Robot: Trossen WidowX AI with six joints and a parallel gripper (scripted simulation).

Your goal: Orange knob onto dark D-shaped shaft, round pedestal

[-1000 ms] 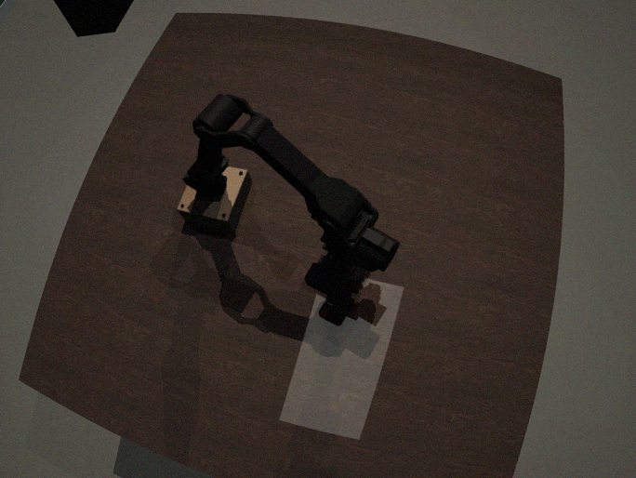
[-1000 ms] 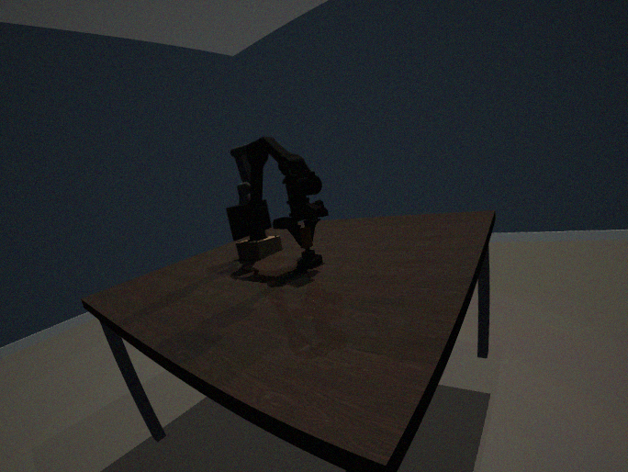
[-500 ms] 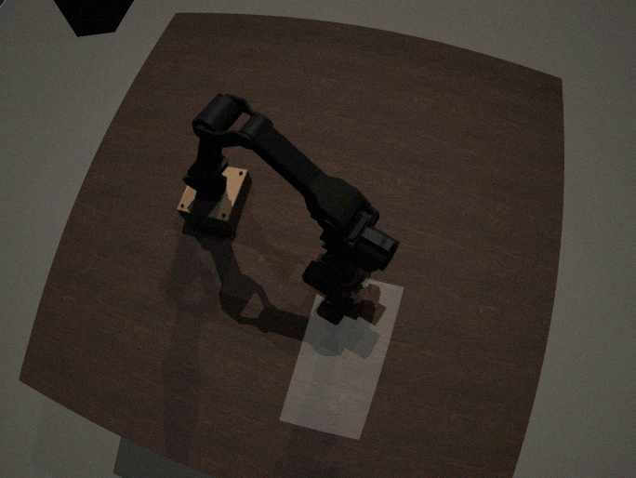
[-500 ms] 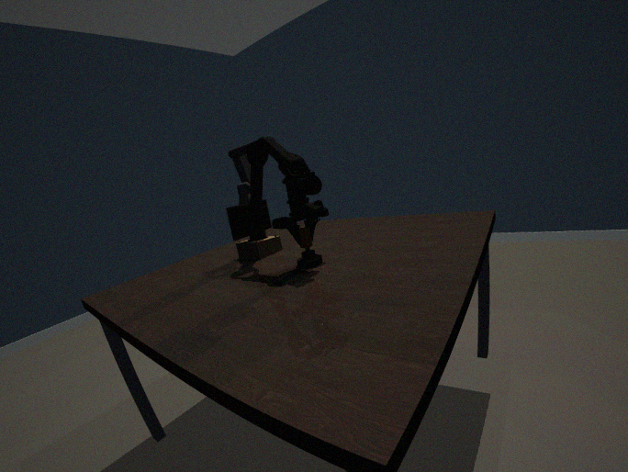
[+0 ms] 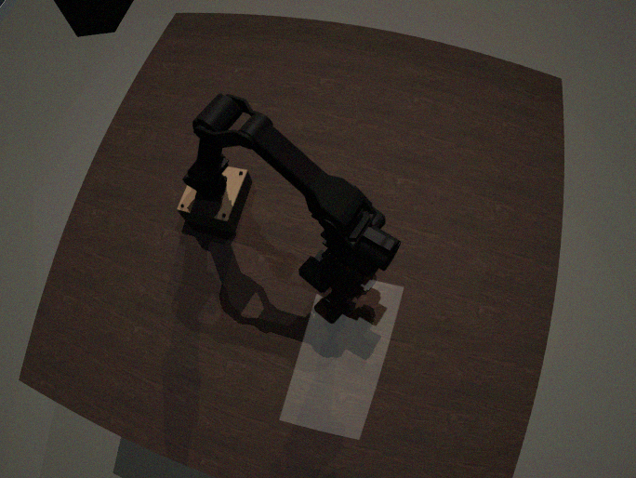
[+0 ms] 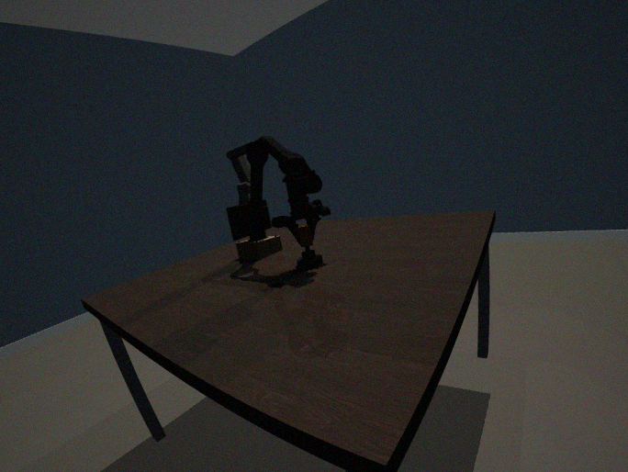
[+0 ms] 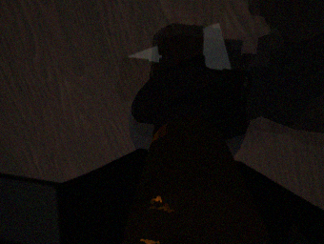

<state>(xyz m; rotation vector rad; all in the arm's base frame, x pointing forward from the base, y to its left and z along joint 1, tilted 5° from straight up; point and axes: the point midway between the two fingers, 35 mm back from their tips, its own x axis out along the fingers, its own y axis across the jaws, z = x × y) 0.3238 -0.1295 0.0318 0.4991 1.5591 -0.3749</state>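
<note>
Now: the round pedestal 4 cm below my gripper tip. Also, from my gripper tip: orange knob 2 cm above.
</note>
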